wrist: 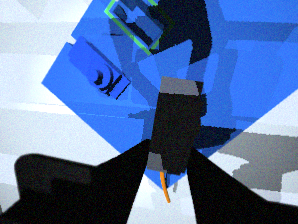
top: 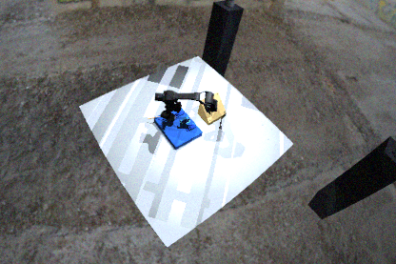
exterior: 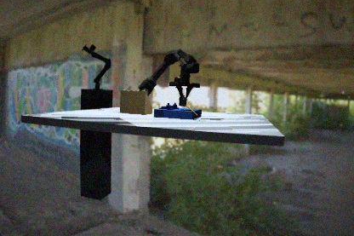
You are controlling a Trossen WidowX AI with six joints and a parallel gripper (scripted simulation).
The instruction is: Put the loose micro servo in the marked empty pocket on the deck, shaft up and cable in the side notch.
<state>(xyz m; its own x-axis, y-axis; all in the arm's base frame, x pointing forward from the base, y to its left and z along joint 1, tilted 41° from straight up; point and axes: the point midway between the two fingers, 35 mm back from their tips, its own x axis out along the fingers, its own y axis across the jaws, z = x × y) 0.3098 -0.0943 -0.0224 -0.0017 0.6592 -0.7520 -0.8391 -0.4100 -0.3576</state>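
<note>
The blue deck lies 90 mm below my gripper tip and 60 mm to the left of it.
</note>
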